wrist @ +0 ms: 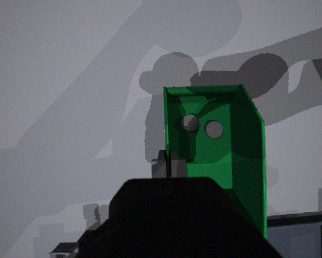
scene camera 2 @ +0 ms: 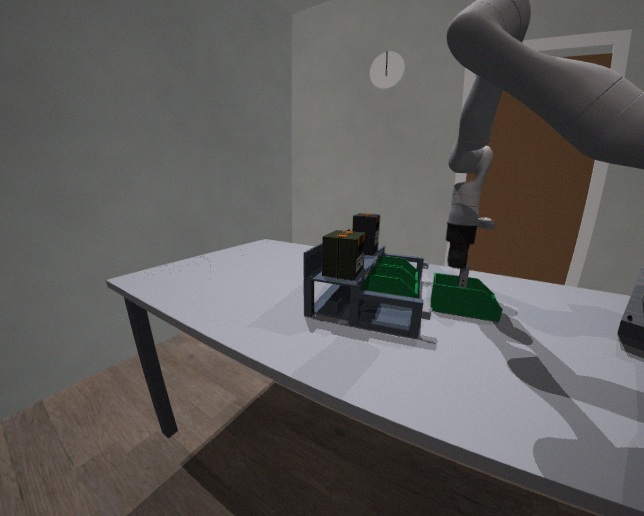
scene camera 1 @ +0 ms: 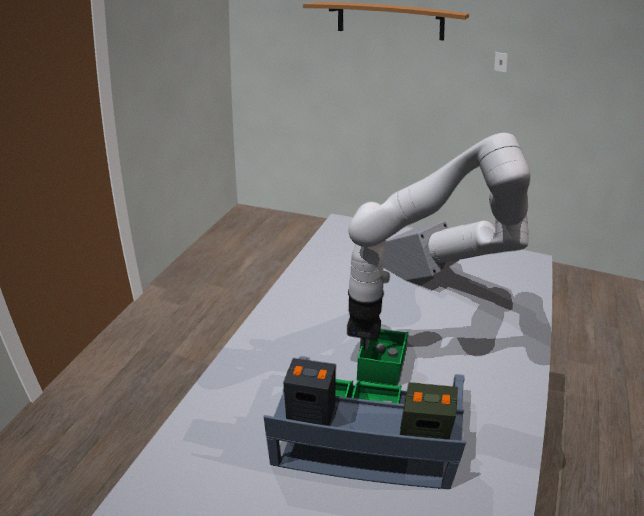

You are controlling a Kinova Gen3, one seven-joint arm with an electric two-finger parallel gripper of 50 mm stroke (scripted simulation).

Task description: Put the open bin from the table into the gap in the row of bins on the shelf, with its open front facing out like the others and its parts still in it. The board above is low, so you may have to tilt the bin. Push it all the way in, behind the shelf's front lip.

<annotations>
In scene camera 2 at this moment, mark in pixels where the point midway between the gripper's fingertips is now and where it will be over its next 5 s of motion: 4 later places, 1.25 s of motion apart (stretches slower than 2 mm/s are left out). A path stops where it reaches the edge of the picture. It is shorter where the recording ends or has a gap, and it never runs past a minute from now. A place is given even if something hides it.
My gripper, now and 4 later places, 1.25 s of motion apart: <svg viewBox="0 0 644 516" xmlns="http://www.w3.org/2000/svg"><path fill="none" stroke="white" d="M461 287L463 278L467 281L478 294L462 292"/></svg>
</annotations>
